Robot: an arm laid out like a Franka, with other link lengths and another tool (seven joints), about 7 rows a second.
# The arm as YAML. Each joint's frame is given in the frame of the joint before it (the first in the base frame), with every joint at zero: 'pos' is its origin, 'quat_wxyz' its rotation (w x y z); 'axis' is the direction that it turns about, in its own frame. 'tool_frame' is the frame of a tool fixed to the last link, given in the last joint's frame.
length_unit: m
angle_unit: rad
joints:
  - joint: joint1
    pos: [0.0, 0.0, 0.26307]
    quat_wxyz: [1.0, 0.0, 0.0, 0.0]
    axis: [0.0, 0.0, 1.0]
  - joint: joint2
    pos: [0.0, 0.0, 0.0]
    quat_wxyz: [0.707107, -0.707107, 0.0, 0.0]
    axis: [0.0, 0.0, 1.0]
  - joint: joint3
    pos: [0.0, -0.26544, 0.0]
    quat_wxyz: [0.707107, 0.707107, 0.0, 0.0]
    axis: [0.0, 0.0, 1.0]
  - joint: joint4
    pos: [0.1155, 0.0, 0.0]
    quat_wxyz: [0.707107, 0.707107, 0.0, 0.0]
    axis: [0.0, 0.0, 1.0]
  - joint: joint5
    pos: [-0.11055, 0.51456, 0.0]
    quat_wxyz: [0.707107, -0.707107, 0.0, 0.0]
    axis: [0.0, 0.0, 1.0]
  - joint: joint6
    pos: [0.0, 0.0, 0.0]
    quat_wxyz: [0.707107, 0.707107, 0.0, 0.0]
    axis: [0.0, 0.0, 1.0]
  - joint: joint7
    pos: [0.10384, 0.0, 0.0]
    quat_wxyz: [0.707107, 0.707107, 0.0, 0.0]
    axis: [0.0, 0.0, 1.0]
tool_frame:
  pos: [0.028, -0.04, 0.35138]
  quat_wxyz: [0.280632, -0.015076, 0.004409, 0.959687]
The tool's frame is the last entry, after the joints.
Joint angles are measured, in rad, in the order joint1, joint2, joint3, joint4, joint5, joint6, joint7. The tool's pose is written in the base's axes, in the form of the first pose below.
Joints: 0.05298 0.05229 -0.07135 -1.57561 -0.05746 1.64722 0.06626
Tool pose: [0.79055 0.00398 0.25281], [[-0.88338 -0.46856 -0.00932], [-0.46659 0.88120 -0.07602], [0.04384 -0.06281 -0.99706]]
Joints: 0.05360 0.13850 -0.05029 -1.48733 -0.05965 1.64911 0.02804
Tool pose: [0.81183 0.02180 0.24219], [[-0.85366 -0.52083 -0.00302], [-0.51884 0.85087 -0.08261], [0.04559 -0.06895 -0.99658]]
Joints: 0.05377 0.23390 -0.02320 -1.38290 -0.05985 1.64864 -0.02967
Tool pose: [0.83362 0.04626 0.23235], [[-0.80673 -0.59086 0.00865], [-0.58944 0.80358 -0.08252], [0.04181 -0.07168 -0.99655]]
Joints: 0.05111 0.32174 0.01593 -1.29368 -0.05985 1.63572 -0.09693
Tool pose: [0.84402 0.07823 0.21535], [[-0.74219 -0.67018 0.00068], [-0.66837 0.74011 -0.07422], [0.04924 -0.05554 -0.99724]]
